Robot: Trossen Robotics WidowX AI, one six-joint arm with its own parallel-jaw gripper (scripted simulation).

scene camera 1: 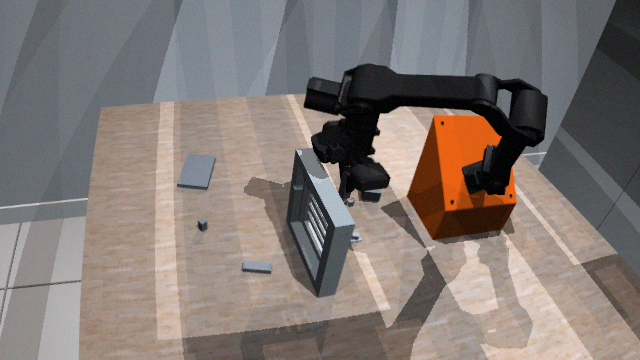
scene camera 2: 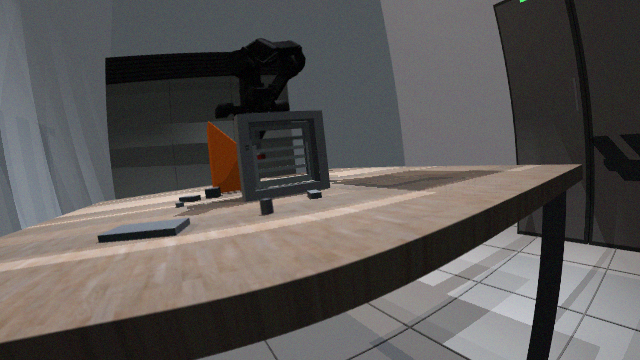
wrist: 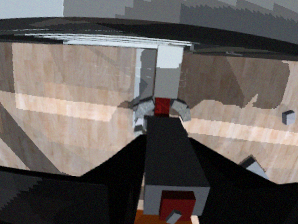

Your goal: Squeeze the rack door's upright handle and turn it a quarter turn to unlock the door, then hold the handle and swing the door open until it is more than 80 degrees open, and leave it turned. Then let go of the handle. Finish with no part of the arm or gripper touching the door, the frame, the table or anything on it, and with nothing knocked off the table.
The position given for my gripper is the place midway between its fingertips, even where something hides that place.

Note:
I see my gripper (scene camera 1: 346,187) and a flat grey plate (scene camera 2: 163,228).
My gripper shows as well in scene camera 2 (scene camera 2: 255,142) and in the wrist view (wrist: 164,142). The flat grey plate shows as well in scene camera 1 (scene camera 1: 196,173).

